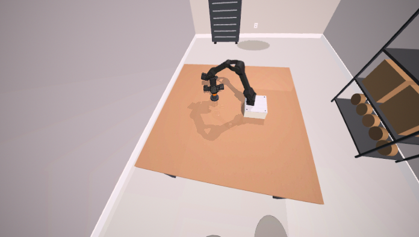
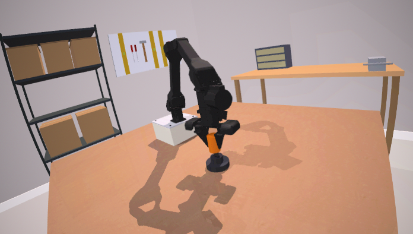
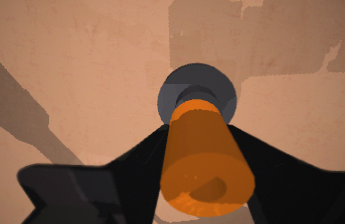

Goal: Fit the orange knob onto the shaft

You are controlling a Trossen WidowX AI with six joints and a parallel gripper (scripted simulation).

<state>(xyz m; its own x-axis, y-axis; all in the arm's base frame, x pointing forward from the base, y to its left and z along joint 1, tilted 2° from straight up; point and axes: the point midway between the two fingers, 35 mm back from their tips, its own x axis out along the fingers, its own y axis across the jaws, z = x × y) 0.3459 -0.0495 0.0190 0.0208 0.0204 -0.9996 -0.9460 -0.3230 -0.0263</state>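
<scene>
Now: gripper tip 20 mm below the orange knob. Also, from my gripper tip: dark round pedestal: 40 mm below.
</scene>
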